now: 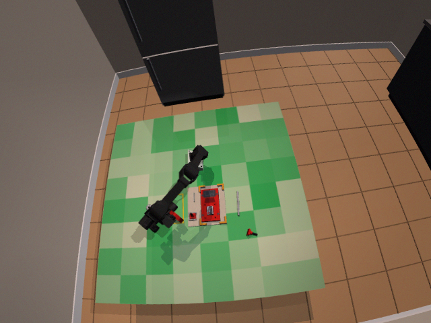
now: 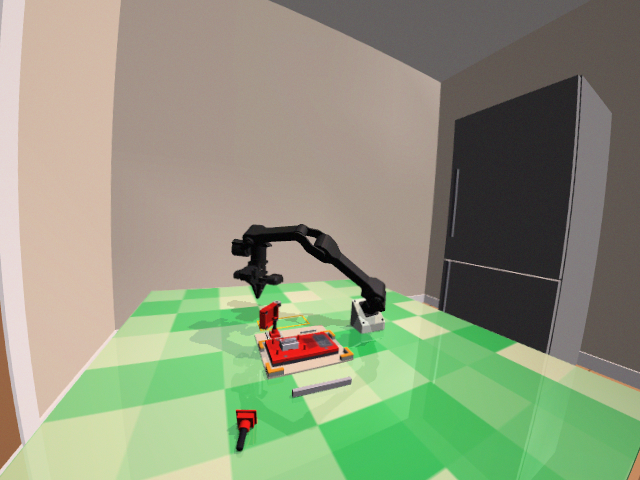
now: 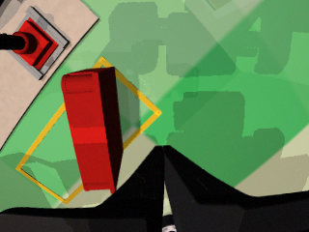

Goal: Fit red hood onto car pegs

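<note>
Now: the red hood 60 mm below my gripper tip, 40 mm behind it and 30 mm to the left of it. Round my gripper tip: small wheel: 140 mm to the right, 120 mm behind, 80 mm below; grey bar: 410 mm to the left, 90 mm below, 60 mm behind; grey engine block: 250 mm to the left, 70 mm below, 40 mm behind.
</note>
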